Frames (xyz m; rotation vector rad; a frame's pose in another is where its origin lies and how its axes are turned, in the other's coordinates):
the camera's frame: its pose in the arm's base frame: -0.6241 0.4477 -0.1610 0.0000 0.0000 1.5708
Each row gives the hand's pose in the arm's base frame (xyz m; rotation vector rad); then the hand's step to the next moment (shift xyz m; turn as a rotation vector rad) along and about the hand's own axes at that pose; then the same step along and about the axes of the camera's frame.
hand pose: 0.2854 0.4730 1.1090 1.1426 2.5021 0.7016
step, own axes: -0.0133 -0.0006 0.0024 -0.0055 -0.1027 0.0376
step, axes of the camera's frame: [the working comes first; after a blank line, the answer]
step, axes of the arm's base frame: 0.0092 -0.0098 -0.0014 -0.0429 -0.0506 -0.0871

-0.0098 -0.0092 -0.0014 -0.0506 0.0429 -0.0871
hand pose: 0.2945 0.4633 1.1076 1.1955 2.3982 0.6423
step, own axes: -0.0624 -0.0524 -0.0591 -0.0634 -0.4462 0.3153
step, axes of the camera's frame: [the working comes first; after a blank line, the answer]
step, axes of the arm's base frame: -0.0292 -0.0922 0.0278 -0.0849 -0.2177 -0.4979

-0.0922 0.0292 0.0278 -0.2177 0.0849 -0.4979
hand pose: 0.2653 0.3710 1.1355 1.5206 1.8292 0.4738
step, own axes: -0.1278 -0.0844 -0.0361 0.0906 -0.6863 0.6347
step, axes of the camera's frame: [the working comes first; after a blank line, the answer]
step, axes of the arm's base frame: -0.0765 -0.1374 0.0041 -0.0365 -0.1775 -0.9215

-0.1374 0.0765 0.0041 -0.1775 0.0365 -0.9215
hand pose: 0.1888 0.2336 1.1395 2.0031 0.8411 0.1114
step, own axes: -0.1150 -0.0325 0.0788 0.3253 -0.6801 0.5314
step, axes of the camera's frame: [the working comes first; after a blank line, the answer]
step, axes of the arm's base frame: -0.0734 -0.1155 -0.0420 0.1049 0.0364 -0.9156

-0.1155 0.0734 -0.0420 0.0364 -0.1049 -0.9156
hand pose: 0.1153 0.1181 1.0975 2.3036 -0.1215 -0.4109
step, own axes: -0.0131 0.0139 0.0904 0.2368 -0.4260 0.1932
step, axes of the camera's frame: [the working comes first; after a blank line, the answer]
step, axes of the arm's base frame: -0.0416 -0.0691 -0.0450 0.1430 0.1120 -0.4918

-0.0691 0.0416 -0.0450 0.1120 -0.1430 -0.4918
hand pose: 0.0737 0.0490 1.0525 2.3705 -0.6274 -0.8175
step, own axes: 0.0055 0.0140 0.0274 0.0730 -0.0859 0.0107
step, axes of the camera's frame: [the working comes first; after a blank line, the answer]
step, axes of the arm's base frame: -0.0177 -0.0229 -0.0117 0.0654 0.0177 -0.0907

-0.0229 0.0177 -0.0117 0.0177 -0.0654 -0.0907
